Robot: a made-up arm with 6 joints.
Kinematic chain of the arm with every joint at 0, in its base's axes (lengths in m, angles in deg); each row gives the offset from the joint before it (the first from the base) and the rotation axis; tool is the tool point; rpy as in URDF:
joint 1: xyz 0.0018 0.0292 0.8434 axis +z
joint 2: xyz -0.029 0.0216 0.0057 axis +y
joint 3: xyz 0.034 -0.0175 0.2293 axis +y
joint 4: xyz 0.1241 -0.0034 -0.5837 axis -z
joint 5: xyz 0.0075 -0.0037 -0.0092 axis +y
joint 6: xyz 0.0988 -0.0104 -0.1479 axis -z
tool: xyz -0.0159 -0.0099 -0.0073 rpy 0 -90 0
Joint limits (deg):
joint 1: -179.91..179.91
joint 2: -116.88..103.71
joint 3: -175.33..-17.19
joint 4: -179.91..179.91
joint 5: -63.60..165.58
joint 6: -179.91..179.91
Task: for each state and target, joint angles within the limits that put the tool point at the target. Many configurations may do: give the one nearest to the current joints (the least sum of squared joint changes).
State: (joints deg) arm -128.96 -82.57 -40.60 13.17 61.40 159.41
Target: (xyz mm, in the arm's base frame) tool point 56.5 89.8 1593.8
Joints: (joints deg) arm -124.07 -100.79 -60.73 10.29 55.06 160.30
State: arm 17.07 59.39 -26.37 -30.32 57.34 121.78
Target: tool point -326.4 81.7 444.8
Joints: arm -14.36 64.28 -17.19 -15.06 84.34 118.60
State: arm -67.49 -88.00 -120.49 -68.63 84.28 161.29
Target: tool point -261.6 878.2 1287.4
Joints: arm -79.15 -94.41 -134.54 -71.55 71.69 162.96
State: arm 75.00 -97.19 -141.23 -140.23 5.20 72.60
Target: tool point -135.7 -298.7 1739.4
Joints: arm 74.42 -61.23 -123.76 -140.79 8.97 73.03
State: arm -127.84 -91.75 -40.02 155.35 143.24 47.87
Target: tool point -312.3 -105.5 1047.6
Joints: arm -164.67 -49.28 -17.19 160.61 163.64 48.09
